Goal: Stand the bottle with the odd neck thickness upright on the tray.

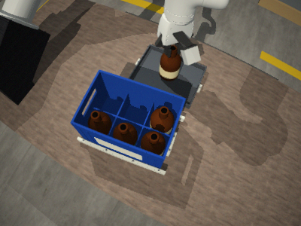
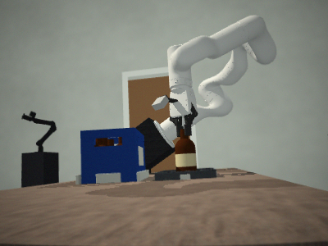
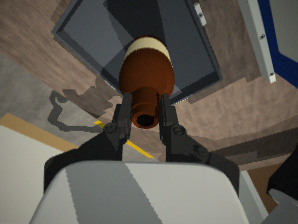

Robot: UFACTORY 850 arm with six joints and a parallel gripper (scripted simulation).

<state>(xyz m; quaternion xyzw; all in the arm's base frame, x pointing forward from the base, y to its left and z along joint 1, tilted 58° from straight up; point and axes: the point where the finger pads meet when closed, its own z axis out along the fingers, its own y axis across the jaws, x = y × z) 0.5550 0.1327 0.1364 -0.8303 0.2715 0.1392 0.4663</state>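
Now: hand 15 cm above the dark grey tray. From my hand the other things lie so: blue crate (26 cm to the right, 8 cm below).
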